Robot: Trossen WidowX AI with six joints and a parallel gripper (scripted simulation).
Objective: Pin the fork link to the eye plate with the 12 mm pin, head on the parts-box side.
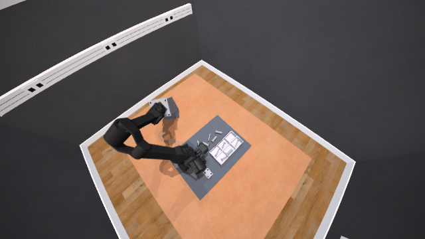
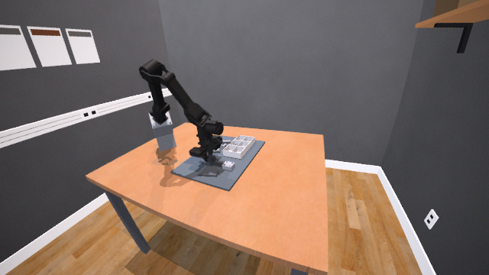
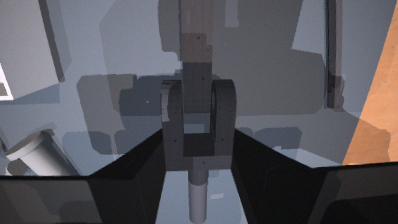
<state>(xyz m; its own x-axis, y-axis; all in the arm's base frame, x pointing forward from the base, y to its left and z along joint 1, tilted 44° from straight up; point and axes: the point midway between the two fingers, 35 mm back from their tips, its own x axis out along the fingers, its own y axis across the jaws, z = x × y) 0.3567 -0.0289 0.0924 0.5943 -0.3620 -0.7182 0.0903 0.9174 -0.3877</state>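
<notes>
Right now my hand is 30 mm above the dark fork link. Also, from my hand: grey mat 100 mm to the left, 60 mm below, 30 mm ahead; then dark flat bar 40 mm below, 40 mm ahead; then thin dark bar 80 mm to the right, 60 mm ahead, 50 mm below.
</notes>
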